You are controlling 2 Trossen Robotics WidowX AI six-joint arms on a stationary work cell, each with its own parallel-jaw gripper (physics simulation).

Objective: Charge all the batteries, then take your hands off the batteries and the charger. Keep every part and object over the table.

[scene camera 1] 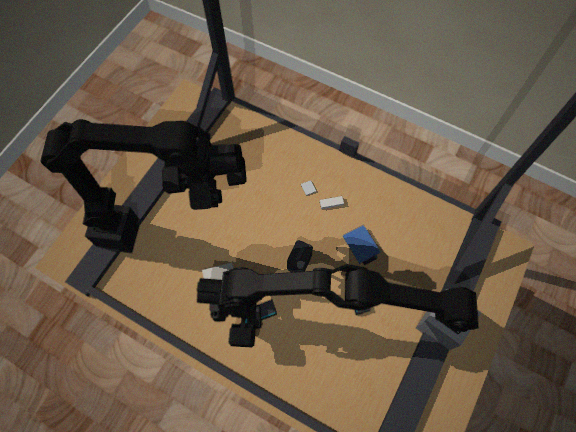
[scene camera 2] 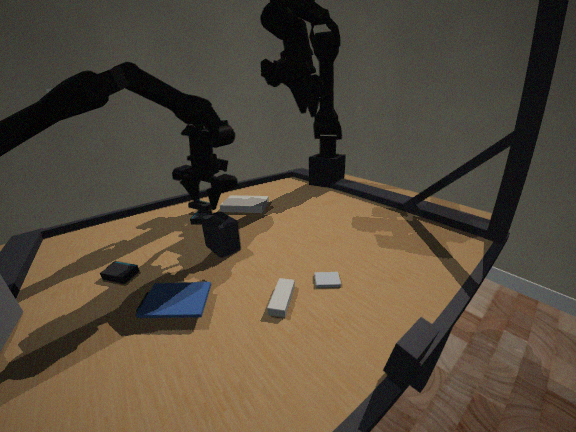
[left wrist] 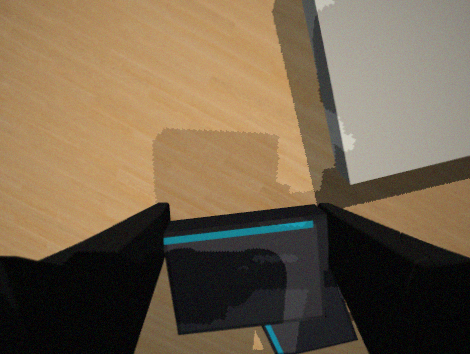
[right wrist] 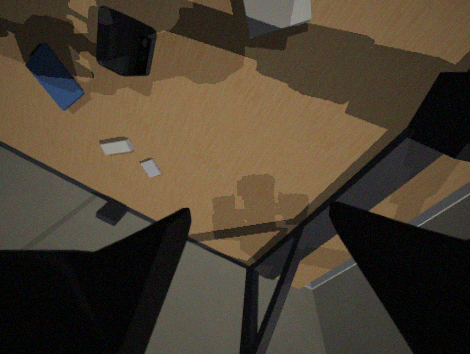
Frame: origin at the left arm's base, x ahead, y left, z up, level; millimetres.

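Seen in the pictures: left gripper, fingertip midpoint: [scene camera 1: 246,318] [scene camera 2: 205,206] [left wrist: 244,213]; right gripper, fingertip midpoint: [scene camera 2: 309,115] [right wrist: 258,211]; left arm's base, origin of the base link: [scene camera 1: 454,316]; right arm's base, origin of the base link: [scene camera 1: 107,221] [scene camera 2: 327,155].
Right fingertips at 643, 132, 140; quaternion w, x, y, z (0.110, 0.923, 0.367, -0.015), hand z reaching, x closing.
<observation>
Offsets run from my right fingertips to a thing's top centre, as dx, dy, dz.
My left gripper [scene camera 2: 203,204] [left wrist: 244,213] is shut on a dark flat battery with a teal stripe {-239, +163, -208} [left wrist: 225,290], held above the table. A second such battery {-248, +130, -233} [scene camera 1: 268,309] [scene camera 2: 200,218] [left wrist: 320,336] lies on the table, partly hidden behind the held one in the left wrist view. A third dark battery {-438, -46, -233} [scene camera 1: 363,311] [scene camera 2: 119,272] lies apart, mostly under the left arm in scene camera 1. A black block with round marks {-237, -40, -183} [scene camera 1: 300,256] [scene camera 2: 221,235] [right wrist: 125,42] stands nearby; I cannot tell whether it is the charger. My right gripper [scene camera 2: 308,112] [right wrist: 258,211] is open and empty, high up.
A white flat box {-118, +151, -228} [scene camera 1: 215,273] [scene camera 2: 244,205] [left wrist: 400,90] [right wrist: 280,12] lies near the left gripper. A blue box {-346, -182, -228} [scene camera 1: 361,243] [scene camera 2: 175,300] [right wrist: 55,77] and two small white blocks {-202, -239, -234} [scene camera 1: 332,202] {-119, -237, -242} [scene camera 1: 308,188] lie farther off. Dark frame rails border the table.
</observation>
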